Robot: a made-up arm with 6 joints.
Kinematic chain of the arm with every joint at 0, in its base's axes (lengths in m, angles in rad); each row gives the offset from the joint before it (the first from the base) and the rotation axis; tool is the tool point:
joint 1: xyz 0 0 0.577 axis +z
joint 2: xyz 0.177 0 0 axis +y
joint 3: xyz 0 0 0.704 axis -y
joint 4: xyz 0 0 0.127 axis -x
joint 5: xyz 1.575 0 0 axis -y
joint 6: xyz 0.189 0 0 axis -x
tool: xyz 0 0 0
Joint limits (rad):
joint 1: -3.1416..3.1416
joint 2: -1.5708..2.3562
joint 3: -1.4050..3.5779
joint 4: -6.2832..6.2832
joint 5: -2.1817..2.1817
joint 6: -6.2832..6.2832
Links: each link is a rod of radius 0.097 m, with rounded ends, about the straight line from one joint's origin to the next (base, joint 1, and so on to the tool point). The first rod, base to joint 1, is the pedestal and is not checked.
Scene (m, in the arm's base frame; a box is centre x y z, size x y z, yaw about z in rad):
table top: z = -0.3
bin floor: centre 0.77 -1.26 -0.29 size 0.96 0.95 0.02 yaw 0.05
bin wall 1: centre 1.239 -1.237 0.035 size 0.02 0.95 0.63 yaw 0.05
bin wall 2: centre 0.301 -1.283 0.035 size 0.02 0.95 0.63 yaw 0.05
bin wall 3: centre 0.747 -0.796 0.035 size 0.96 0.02 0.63 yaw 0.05
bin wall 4: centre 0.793 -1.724 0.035 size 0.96 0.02 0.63 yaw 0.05
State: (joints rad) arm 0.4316 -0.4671 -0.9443 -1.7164 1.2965 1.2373
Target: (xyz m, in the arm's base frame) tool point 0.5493 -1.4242 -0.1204
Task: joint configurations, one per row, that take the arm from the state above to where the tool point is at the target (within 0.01 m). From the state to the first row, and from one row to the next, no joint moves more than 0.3 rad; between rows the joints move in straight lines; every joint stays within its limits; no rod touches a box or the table.
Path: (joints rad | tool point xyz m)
1: 0.1351 -0.4135 -0.8318 -1.5553 1.1975 1.3587 | 1.4595 0.0208 0.6724
2: -0.1613 -0.3598 -0.7193 -1.3943 1.0985 1.4800 | 1.4924 -0.4107 0.7981
3: -0.4578 -0.3062 -0.6068 -1.2332 0.9995 1.6014 | 1.3869 -0.8506 0.9233
4: -0.7542 -0.2526 -0.4943 -1.0721 0.9006 1.7227 | 1.1438 -1.2531 1.0457
5: -0.8676 -0.0102 -0.4995 -1.2605 0.9559 1.5609 | 1.0118 -1.4208 0.6432
6: -0.9809 0.2321 -0.5046 -1.4490 1.0112 1.3991 | 0.8014 -1.4830 0.2450
7: -1.0943 0.4745 -0.5098 -1.6374 1.0666 1.2373 | 0.5493 -1.4242 -0.1204

